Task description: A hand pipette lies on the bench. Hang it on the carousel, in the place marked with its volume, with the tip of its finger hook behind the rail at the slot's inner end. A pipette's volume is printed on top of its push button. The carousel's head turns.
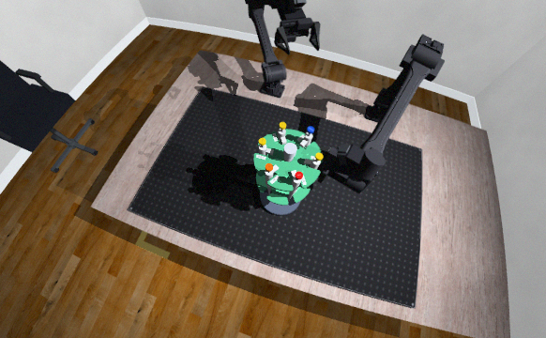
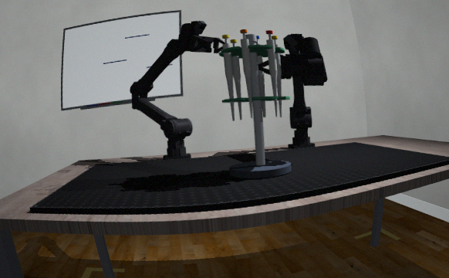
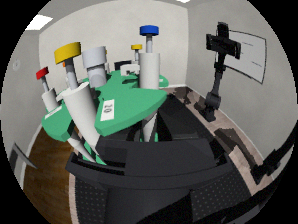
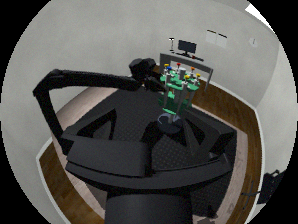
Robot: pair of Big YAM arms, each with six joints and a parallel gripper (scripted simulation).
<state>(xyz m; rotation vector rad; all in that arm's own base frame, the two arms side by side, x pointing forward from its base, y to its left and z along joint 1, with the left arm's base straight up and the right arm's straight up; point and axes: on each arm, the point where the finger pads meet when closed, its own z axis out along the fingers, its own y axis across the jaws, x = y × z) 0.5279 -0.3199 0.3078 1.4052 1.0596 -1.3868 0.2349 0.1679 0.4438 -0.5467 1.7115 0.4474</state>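
Now: left hand 6 cm short of the yellow-button pipette, 2 cm to the right of it and 2 cm above it. The rest, counted from my left hand: blue-button pipette 1 cm to the right, 1 cm below, 1 cm ahead.
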